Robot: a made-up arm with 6 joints.
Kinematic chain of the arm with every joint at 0, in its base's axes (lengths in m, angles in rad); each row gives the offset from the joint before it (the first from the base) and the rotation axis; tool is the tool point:
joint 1: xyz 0 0 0.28 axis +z
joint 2: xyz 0 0 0 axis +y
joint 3: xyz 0 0 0.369 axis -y
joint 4: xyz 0 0 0 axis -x
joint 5: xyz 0.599 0 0 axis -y
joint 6: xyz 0 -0.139 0 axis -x
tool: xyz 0 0 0
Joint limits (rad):
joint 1: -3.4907..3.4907
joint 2: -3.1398..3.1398
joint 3: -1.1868..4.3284
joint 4: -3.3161..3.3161
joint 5: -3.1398..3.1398
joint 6: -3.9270..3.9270
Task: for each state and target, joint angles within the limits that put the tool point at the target. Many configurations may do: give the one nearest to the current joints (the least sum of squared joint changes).
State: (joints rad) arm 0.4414 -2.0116 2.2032 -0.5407 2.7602 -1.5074
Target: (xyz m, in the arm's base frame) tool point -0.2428 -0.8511 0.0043
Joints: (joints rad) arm 1.1507 -1.4501 2.3518 -0.4451 2.7602 -1.5074
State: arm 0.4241 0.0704 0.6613 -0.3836 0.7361 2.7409
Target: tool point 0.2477 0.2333 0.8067
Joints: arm 1.0651 -0.6814 -0.1208 -0.7287 0.7361 2.7409
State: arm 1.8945 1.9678 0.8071 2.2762 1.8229 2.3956
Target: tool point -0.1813 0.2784 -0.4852
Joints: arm 1.8483 2.0144 0.2545 2.3541 1.8229 2.3956
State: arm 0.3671 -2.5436 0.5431 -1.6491 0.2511 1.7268
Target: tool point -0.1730 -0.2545 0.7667
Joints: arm 0.9133 -1.9212 -0.1885 -1.4366 0.2511 1.7268
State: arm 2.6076 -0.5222 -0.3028 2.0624 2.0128 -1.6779
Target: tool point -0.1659 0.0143 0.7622
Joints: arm 2.6449 -1.2152 -0.7992 2.0695 2.0128 -1.6779
